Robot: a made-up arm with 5 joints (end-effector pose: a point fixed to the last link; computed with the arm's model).
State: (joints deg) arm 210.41 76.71 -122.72 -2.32 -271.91
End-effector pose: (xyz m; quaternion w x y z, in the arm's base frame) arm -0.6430 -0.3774 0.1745 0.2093 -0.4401 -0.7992 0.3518
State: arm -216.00 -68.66 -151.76 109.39 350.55
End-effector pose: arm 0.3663 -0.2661 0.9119 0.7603 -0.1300 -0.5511 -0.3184
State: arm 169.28 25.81 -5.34 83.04 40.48
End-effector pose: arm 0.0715 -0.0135 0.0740 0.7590 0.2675 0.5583 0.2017
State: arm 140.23 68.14 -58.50 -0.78 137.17
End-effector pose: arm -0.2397 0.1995 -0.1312 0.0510 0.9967 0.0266 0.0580
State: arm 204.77 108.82 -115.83 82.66 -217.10
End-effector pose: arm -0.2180 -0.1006 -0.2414 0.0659 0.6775 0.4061 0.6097
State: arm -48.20 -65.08 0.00 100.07 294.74
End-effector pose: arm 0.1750 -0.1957 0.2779 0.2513 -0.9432 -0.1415 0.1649
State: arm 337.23 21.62 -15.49 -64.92 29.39
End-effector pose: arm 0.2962 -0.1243 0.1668 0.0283 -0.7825 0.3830 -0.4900
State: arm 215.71 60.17 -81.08 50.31 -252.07
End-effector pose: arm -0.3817 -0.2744 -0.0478 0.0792 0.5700 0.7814 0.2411
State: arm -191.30 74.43 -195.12 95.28 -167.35
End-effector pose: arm -0.6591 0.1317 0.6510 0.0026 0.9543 -0.2024 -0.2199
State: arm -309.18 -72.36 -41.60 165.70 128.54
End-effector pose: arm 0.0792 0.0971 0.6128 0.4363 0.7006 -0.5645 -0.0024
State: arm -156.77 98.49 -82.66 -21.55 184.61
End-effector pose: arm -0.2651 -0.1138 -0.2197 0.0120 0.9856 0.1616 -0.0484
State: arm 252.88 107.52 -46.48 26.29 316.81
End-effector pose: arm 0.0753 0.2444 -0.0949 0.6674 -0.6137 0.3830 0.1769
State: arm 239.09 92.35 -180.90 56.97 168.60
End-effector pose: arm -0.4036 -0.6740 0.3846 0.1100 0.7859 0.5553 -0.2489
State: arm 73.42 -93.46 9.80 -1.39 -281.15
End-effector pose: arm 0.1007 0.3383 0.5635 0.6562 -0.7362 0.0349 -0.1620
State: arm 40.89 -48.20 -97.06 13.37 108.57
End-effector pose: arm 0.0452 0.0391 1.1320 0.8809 -0.3386 0.2270 -0.2405
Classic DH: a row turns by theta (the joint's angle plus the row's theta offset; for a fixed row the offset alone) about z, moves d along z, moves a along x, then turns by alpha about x. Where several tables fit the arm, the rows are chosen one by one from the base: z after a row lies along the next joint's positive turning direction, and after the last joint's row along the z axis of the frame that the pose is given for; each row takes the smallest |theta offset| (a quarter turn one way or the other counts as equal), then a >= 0, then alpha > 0; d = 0 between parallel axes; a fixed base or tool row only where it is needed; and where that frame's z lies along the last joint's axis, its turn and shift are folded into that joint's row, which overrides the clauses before.
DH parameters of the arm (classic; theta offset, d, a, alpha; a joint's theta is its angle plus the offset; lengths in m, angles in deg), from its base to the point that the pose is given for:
joint 1: 0 0.401 0 -90
joint 2: -79.27 0 0.2148 0
joint 3: -23.53 0 -0.4379 0
joint 4: -77.2 0 -0.097 90
joint 5: 180 0.123 0 0

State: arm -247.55 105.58 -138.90 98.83 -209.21
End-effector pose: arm -0.1667 0.4034 -0.1370 0.4045 0.7944 -0.2762 0.3594
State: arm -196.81 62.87 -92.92 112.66 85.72
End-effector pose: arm -0.3775 0.1141 0.0286 0.5443 0.5860 0.4700 0.3734
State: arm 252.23 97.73 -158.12 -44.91 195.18
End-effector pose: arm -0.2185 -0.6818 0.3324 0.5493 0.5330 0.2897 -0.5747
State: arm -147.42 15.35 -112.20 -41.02 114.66
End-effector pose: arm -0.4360 -0.2786 0.8975 0.2632 -0.2360 -0.2711 0.8953
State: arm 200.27 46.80 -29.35 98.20 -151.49
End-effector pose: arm 0.0067 0.0025 0.0457 0.3495 -0.5311 0.0383 -0.7709
